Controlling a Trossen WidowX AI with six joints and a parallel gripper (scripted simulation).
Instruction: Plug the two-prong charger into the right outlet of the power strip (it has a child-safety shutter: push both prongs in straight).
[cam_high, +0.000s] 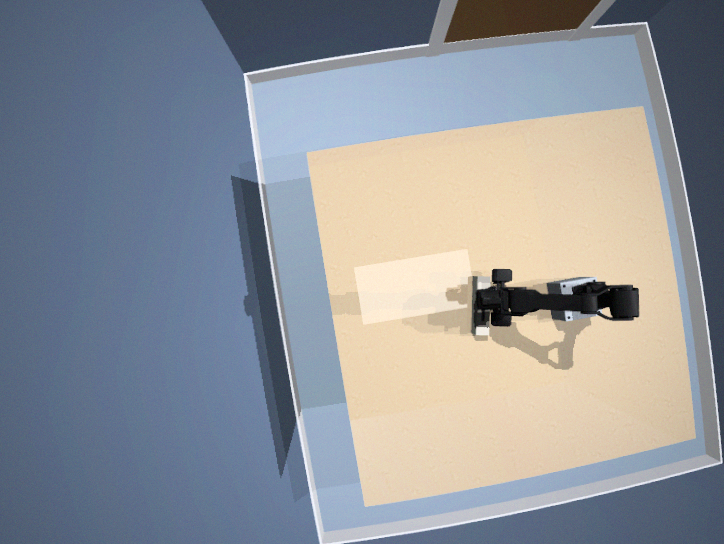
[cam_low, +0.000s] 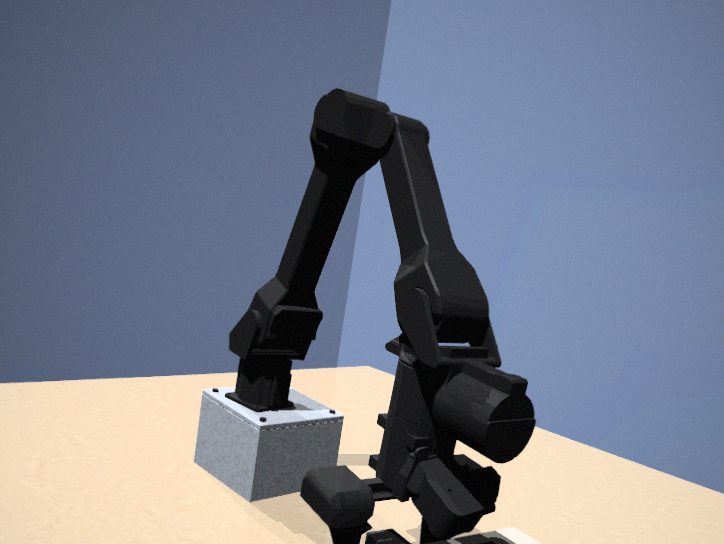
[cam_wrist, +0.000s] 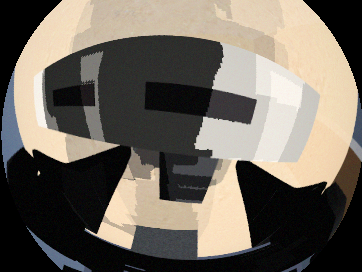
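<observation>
Right now my gripper tip is 2 cm short of the two-prong charger, 1 cm to the left of it and 1 cm below it.
</observation>
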